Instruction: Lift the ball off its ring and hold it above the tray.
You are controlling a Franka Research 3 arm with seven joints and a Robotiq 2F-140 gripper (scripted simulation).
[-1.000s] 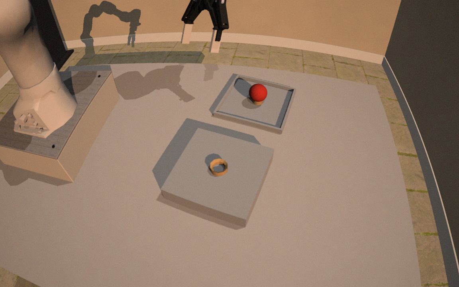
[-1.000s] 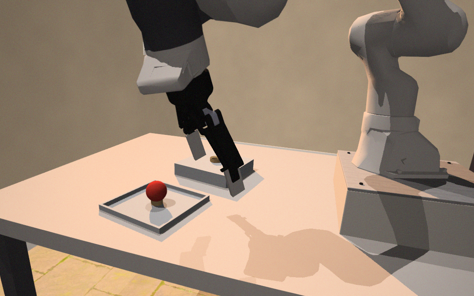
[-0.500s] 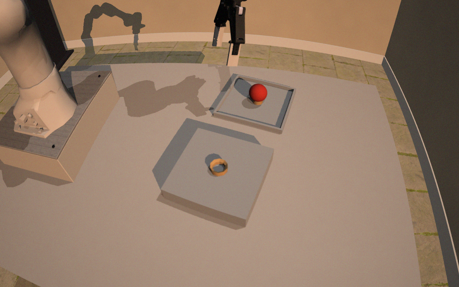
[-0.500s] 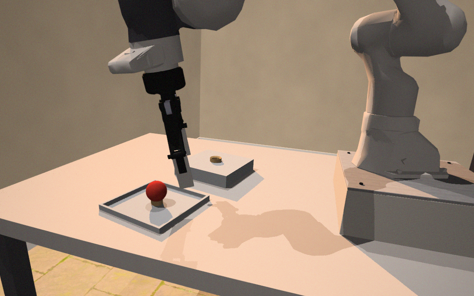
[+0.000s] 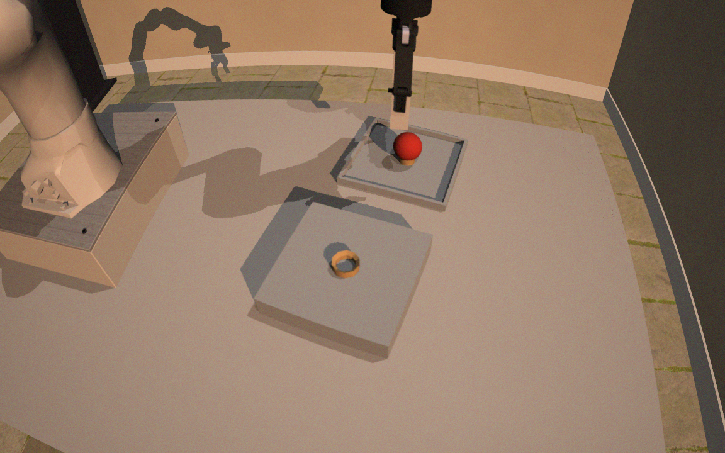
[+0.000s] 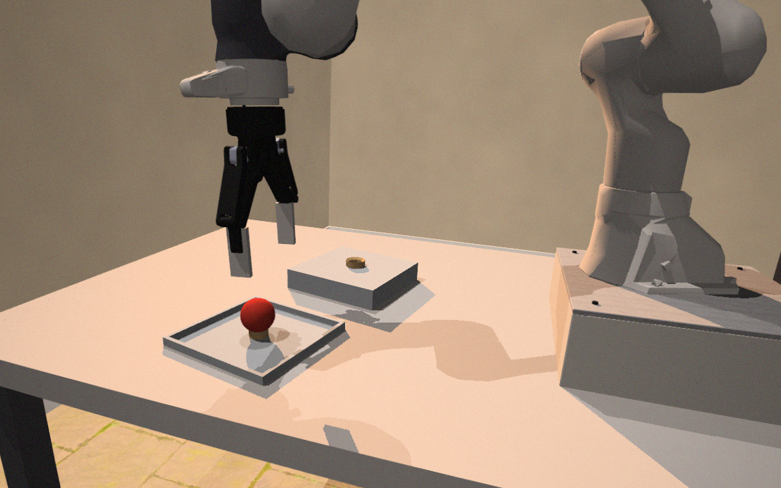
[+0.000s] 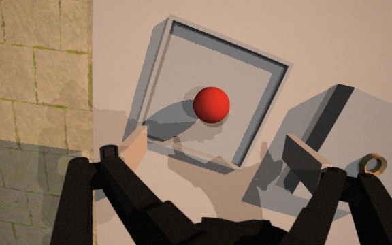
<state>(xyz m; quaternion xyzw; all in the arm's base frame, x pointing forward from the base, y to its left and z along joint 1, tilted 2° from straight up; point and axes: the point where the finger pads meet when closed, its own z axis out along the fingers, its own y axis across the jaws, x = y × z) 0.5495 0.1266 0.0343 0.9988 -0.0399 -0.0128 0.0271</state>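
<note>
The red ball lies 2 cm ahead of my hand and 10 cm below it. The rest, counted from my hand: tray (2 cm ahead, 13 cm below); then grey stand (8 cm behind, 26 cm to the right, 11 cm below).
</note>
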